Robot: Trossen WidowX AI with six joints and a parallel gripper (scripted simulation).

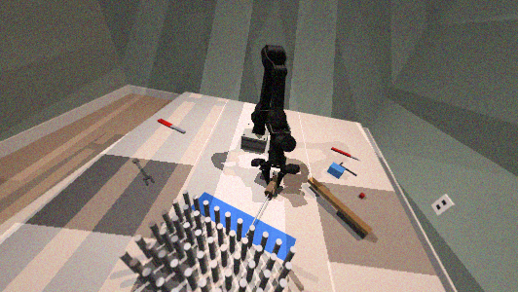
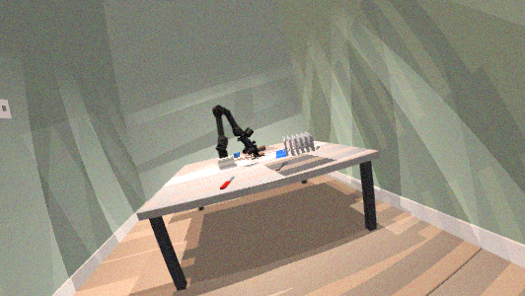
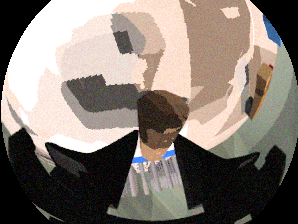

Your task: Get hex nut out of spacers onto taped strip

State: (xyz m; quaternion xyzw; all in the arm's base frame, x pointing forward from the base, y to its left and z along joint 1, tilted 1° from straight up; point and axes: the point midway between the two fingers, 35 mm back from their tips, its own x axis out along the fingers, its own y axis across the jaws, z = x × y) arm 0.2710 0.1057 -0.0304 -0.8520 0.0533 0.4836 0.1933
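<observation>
Now: gripper tip 10 cm short of the hook tool and 3 cm to the left of it. Round my gripper tip: small red cube: 5 cm behind, 37 cm to the left, 1 cm below; blue taped strip: 17 cm ahead, 9 cm to the right, 2 cm below; blue block: 16 cm behind, 28 cm to the left.
</observation>
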